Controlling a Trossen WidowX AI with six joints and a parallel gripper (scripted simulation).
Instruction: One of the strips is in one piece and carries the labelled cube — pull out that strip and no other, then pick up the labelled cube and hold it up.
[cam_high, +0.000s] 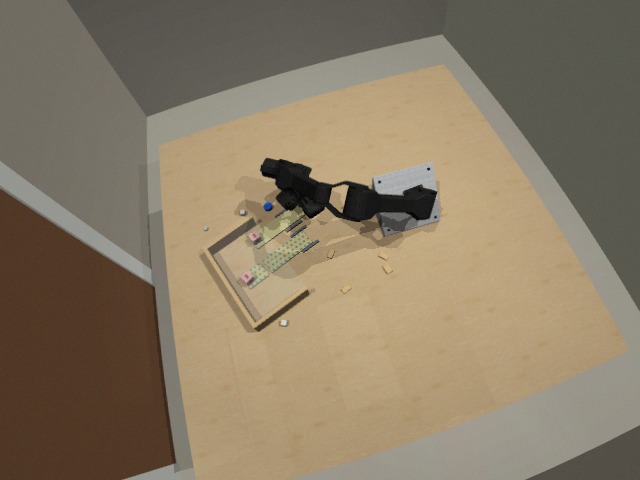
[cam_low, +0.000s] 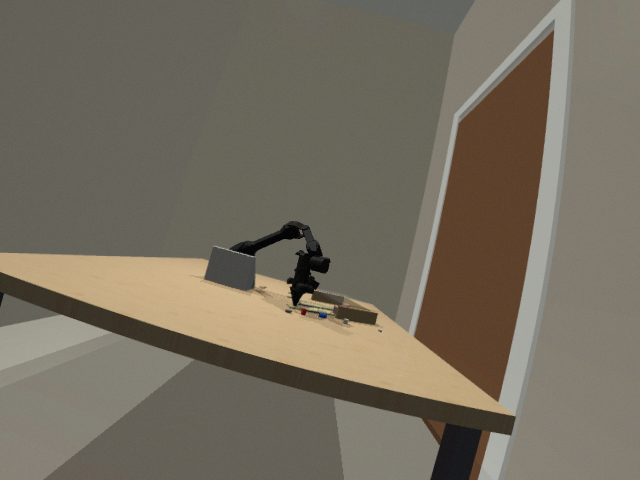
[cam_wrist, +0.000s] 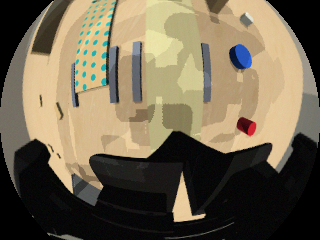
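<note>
My gripper tip is now 120 mm short of the blue disc and 50 mm to the left of it. Also, from my gripper tip: red cylinder 40 mm ahead, 90 mm to the right, 10 mm above.
</note>
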